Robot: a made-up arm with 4 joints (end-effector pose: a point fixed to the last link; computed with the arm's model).
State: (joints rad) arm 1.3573 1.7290 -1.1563 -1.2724
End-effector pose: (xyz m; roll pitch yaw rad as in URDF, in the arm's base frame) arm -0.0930 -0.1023 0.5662 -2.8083 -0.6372 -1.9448
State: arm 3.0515 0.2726 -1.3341 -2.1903
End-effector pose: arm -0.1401 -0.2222 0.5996 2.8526 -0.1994 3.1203
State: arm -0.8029 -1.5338 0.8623 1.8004
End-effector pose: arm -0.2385 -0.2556 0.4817 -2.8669 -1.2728 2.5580
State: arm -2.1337 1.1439 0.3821 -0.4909
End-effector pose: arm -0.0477 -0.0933 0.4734 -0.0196 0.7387 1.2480
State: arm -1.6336 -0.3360 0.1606 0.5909
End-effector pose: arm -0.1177 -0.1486 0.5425 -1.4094 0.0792 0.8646
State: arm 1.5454 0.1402 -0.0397 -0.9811
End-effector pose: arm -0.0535 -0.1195 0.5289 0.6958 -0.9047 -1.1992
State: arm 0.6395 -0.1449 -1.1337 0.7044
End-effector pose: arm -0.1551 -0.0912 0.3674 -0.7137 0.6053 -1.3800
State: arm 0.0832 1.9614 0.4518 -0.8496
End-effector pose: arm -0.1070 -0.2106 0.4351 1.3848 -0.4133 -0.8793
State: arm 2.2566 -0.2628 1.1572 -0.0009
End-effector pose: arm -0.1180 -0.0005 0.5536 0.5521 -0.4691 -3.0912
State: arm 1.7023 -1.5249 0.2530 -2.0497
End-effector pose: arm 0.1136 -0.0322 0.4217 -0.7916 0.4348 0.4334
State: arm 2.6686 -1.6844 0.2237 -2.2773
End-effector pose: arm 0.1320 -0.1614 0.5046 -0.2242 -0.0193 0.1155
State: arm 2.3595 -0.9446 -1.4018 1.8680
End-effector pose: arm -0.0479 -0.0424 0.5590 -2.1074 0.0963 2.6685
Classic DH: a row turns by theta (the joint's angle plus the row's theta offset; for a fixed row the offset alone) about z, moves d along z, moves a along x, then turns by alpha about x. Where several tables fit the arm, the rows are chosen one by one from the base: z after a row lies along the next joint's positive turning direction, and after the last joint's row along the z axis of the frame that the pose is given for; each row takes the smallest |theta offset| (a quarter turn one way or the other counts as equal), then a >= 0, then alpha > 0; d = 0 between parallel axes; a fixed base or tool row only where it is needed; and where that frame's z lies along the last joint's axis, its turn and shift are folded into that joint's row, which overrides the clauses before.
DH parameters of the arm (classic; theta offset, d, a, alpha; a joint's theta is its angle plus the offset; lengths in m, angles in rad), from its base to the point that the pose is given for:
base (fixed): 0.8532 0.4612 -0.1504 2.3119
joint 1: -0.9465 0.0406 0.0428 -1.0091
joint 2: -1.0205 -0.1449 0.0089 1.9281
joint 3: -1.4236 -0.0818 -0.0242 -1.5966
joint 4: -0.4716 -0.228 -0.0451 -2.6585
tool (fixed): 2.6798 -0.2133 0 0

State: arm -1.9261 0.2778 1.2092 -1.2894
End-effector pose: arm -0.2365 -0.0648 0.5621 -0.5817 0.0760 2.7010
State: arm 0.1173 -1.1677 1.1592 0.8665
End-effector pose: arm -0.2543 -0.0702 0.4246 -3.0463 -1.0354 2.1796
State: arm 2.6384 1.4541 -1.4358 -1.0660
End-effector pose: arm -0.1293 -0.1590 0.5986 -2.8574 -0.1508 -2.6061
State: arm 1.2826 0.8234 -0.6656 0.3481
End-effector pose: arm -0.0552 -0.0521 0.3889 1.1928 0.3917 -0.6514
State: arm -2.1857 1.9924 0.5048 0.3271
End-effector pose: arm -0.0246 -0.2115 0.5266 -1.0677 0.6969 -0.6864
